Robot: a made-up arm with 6 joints. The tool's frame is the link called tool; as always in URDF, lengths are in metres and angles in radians. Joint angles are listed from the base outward. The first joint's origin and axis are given. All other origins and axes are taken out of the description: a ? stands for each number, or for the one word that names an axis. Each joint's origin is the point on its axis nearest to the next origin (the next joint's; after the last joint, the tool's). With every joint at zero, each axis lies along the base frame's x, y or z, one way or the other. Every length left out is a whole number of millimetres.
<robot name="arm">
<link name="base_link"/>
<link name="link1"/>
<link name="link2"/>
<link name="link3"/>
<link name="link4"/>
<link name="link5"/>
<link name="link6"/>
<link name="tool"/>
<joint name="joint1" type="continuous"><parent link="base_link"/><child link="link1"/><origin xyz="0 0 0.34"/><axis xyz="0 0 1"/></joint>
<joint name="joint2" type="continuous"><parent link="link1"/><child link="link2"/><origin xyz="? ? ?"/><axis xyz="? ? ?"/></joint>
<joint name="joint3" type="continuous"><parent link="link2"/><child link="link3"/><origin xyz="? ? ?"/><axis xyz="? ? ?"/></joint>
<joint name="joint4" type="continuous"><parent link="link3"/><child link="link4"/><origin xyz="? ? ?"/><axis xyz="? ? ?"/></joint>
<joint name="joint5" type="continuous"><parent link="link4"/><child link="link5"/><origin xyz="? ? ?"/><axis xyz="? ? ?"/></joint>
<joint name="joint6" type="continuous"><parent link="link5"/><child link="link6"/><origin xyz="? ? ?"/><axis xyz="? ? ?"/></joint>
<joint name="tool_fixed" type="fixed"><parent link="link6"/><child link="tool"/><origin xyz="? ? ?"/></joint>
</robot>
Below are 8 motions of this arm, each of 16 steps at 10 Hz.
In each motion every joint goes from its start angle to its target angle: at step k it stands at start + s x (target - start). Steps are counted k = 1, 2, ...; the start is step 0. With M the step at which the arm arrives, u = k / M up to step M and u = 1 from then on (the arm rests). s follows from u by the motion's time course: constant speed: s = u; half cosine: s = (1 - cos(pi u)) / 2; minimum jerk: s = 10 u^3 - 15 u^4 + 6 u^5.
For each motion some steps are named. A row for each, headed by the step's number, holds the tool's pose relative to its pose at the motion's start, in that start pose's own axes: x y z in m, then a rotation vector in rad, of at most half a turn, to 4 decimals.
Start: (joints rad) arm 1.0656 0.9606 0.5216 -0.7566 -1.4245 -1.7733
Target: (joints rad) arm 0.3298 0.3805 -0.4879 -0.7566 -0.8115 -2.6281
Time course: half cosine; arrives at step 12
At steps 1, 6, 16:
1: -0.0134 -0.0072 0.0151 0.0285 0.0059 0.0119
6: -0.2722 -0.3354 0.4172 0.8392 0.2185 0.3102
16: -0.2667 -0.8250 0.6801 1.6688 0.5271 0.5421

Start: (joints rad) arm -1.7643 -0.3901 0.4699 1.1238 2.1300 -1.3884
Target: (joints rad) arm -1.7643 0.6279 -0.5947 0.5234 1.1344 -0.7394
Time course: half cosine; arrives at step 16
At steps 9, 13, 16:
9: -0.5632 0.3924 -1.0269 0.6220 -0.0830 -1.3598
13: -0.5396 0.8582 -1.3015 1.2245 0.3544 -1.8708
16: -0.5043 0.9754 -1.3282 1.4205 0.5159 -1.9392

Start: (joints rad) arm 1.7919 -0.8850 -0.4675 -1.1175 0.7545 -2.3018
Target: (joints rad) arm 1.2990 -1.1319 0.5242 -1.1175 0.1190 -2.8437
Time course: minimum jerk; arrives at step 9
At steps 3, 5, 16:
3: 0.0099 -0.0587 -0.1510 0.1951 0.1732 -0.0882
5: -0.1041 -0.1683 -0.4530 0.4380 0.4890 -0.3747
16: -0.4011 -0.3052 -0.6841 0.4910 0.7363 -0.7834

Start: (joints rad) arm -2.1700 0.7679 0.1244 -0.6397 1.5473 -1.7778
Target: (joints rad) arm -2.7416 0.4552 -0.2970 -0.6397 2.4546 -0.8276
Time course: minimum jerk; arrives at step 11
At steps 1, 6, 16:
1: 0.0022 0.0035 0.0033 -0.0090 -0.0008 0.0075
6: 0.1064 0.3548 0.2565 -0.8301 -0.1955 0.6357
16: 0.0798 0.6239 0.3731 -1.4044 -0.4810 1.0596

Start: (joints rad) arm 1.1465 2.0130 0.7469 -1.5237 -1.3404 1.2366
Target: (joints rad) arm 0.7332 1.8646 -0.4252 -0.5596 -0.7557 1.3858
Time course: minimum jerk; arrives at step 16
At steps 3, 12, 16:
3: -0.0303 -0.0001 -0.0312 0.0347 0.0269 -0.0415
12: -0.4169 0.2560 -0.5404 0.3527 0.7012 -0.2111
16: -0.4477 0.3087 -0.5890 0.3388 0.7786 -0.1601

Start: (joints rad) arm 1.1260 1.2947 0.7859 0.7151 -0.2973 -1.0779
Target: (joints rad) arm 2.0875 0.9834 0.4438 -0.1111 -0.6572 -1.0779
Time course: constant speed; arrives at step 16
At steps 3, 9, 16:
3: -0.0966 0.2493 -0.0946 0.0206 0.1168 0.0872
9: -0.3835 0.6464 -0.3589 0.0095 0.4057 0.2226
16: -0.8308 0.8829 -0.7355 -0.1023 0.7999 0.2947

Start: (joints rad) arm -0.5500 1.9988 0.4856 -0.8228 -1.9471 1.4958
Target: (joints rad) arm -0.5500 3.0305 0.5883 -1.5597 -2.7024 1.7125
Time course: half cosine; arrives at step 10
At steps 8, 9, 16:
8: 0.8220 -0.5810 -0.8094 0.0221 -1.0454 0.9417
9: 0.9029 -0.5809 -0.8732 0.0144 -1.1470 0.9733
16: 0.9309 -0.5792 -0.8948 0.0115 -1.1824 0.9824

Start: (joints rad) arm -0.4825 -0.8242 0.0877 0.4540 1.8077 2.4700
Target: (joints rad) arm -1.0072 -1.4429 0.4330 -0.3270 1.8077 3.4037
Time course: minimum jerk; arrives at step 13
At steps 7, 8, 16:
7: 0.4422 -0.3418 -0.2319 -0.7863 0.5134 -0.1155
8: 0.5280 -0.4699 -0.2550 -0.9057 0.6630 -0.1124
16: 0.6648 -0.7855 -0.2636 -1.0546 0.9802 -0.0479

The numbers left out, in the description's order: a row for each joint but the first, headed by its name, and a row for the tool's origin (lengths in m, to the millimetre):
joint2: xyz 0 0 0, axis 0 1 0
joint3: xyz 0 0 1.067, axis 0 -1 0
joint4: xyz 0.678 0 0, axis -1 0 0
joint5: xyz 0 -0.203 0, axis 0 -1 0
joint6: xyz 0 0 0, axis -1 0 0
tool: xyz 0 0 0

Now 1 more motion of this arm.
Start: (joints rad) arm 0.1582 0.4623 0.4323 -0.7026 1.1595 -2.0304
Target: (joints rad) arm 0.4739 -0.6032 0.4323 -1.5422 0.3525 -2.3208
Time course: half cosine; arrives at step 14
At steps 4, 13, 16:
4: 0.0105 0.0986 -0.2509 0.2925 -0.0740 -0.0181
13: -0.2024 0.9287 -0.9421 1.7051 -0.1106 -0.4927
16: -0.2083 0.9455 -0.9460 1.7273 -0.1061 -0.5053

